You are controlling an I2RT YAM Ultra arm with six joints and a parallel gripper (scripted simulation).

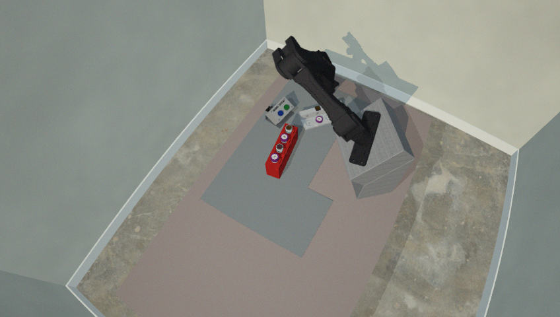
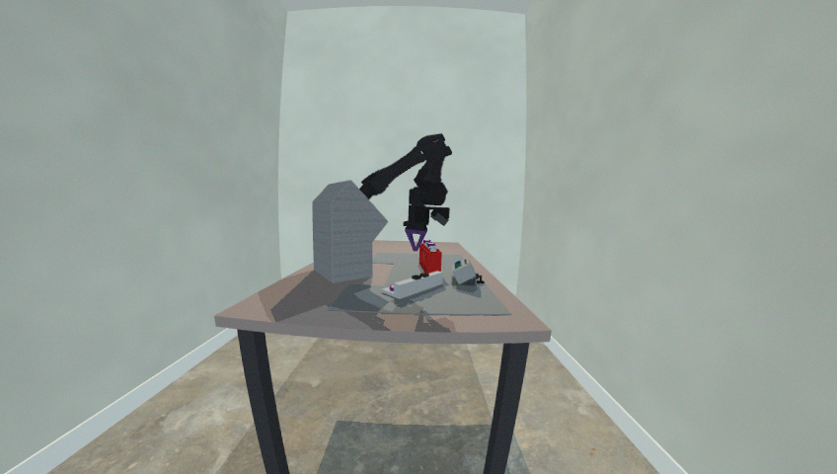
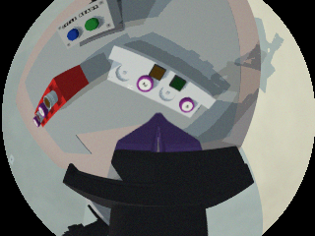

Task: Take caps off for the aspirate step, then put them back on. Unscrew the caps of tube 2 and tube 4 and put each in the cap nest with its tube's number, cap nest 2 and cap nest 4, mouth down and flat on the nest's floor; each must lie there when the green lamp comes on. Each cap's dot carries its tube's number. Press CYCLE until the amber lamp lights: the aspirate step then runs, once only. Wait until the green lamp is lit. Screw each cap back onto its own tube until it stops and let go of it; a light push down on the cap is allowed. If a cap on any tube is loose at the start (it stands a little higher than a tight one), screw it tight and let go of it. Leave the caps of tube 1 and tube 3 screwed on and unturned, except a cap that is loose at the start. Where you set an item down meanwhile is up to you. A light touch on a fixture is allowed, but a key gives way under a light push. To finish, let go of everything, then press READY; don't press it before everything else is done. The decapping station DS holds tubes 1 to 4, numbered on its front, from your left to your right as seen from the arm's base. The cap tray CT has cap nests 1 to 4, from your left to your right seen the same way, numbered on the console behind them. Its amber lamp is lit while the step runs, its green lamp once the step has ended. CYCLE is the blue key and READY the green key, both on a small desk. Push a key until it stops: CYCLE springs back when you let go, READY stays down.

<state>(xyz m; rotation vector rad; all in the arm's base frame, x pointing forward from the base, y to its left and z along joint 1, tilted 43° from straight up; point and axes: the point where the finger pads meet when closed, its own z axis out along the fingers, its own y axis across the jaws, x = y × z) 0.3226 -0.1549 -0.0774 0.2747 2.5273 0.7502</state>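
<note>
Right now my hand is 14 cm short of the blue cycle key, 14 cm to the right of it and 7 cm above it. Round my hand: green ready key (14 cm ahead, 10 cm to the left, 7 cm below); key desk (16 cm ahead, 12 cm to the left, 9 cm below).
</note>
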